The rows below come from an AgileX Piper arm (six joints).
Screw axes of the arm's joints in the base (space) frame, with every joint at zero. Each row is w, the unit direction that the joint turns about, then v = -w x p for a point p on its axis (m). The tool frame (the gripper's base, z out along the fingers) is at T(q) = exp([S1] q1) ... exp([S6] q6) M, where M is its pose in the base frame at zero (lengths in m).
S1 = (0, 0, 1, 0.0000, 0.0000, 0.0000)
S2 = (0, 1, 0, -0.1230, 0.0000, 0.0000)
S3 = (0, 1, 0, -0.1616, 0.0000, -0.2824)
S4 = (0.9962, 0, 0.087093, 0.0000, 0.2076, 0.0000)
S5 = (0, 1, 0, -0.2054, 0.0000, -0.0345)
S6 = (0.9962, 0, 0.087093, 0.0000, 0.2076, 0.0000)
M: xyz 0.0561 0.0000 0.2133 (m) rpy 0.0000 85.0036 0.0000 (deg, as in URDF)
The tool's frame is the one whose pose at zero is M.
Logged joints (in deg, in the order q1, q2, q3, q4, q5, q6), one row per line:
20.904, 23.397, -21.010, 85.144, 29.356, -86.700
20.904, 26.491, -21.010, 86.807, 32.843, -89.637
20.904, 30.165, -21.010, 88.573, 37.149, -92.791
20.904, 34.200, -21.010, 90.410, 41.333, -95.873
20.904, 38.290, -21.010, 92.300, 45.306, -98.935
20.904, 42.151, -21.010, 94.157, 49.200, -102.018
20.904, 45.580, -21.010, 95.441, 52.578, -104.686
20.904, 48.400, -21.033, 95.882, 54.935, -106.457
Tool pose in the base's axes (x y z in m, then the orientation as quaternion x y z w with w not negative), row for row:
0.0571, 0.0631, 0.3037, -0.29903, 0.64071, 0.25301, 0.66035
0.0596, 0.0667, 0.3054, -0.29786, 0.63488, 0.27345, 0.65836
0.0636, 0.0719, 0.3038, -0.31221, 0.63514, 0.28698, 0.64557
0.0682, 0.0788, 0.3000, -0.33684, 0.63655, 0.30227, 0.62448
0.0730, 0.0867, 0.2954, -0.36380, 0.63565, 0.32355, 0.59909
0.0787, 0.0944, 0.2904, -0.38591, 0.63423, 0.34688, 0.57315
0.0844, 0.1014, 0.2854, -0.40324, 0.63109, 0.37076, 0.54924
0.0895, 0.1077, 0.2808, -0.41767, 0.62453, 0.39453, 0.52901
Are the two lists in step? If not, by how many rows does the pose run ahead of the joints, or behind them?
The pose runs 2 rows behind the joints: the pose in row i belongs to the joints in row i - 2.
